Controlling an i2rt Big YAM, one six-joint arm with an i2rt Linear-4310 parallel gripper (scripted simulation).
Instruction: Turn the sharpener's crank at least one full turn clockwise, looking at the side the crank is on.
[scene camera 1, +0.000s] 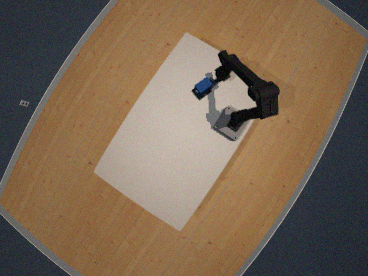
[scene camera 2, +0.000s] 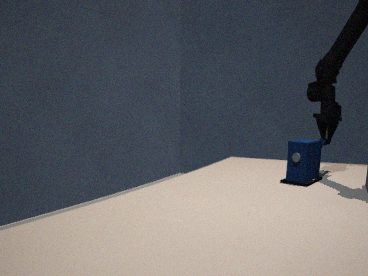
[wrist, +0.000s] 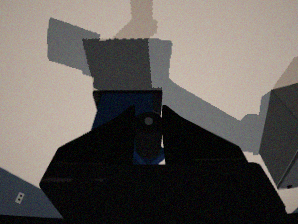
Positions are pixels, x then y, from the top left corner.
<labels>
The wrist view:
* gripper: 148, 112
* blue sharpener: 111, 101
</labels>
